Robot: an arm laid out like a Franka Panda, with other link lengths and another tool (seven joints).
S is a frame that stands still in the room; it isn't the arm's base.
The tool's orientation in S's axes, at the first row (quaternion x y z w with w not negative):
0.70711 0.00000 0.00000 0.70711
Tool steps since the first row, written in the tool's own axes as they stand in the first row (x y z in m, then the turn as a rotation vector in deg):
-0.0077 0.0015 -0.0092 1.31 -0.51 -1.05
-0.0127 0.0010 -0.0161 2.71 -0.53 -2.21
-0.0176 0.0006 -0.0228 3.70 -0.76 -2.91
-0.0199 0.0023 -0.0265 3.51 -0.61 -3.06
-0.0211 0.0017 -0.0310 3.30 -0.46 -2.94
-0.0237 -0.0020 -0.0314 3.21 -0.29 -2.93
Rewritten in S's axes. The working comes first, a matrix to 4 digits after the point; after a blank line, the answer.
The tool's axes in the first row as the columns of a matrix, in S's axes (used below as rounded here):
1.0000 0.0000 0.0000
0.0000 0.0000 -1.0000
0.0000 1.0000 0.0000

-0.0077 0.0092 0.0015 1.31 1.05 -0.51
-0.0127 0.0161 0.0010 2.71 2.21 -0.53
-0.0176 0.0228 0.0006 3.70 2.91 -0.76
-0.0199 0.0265 0.0023 3.51 3.06 -0.61
-0.0211 0.0310 0.0017 3.30 2.94 -0.46
-0.0237 0.0314 -0.0020 3.21 2.93 -0.29

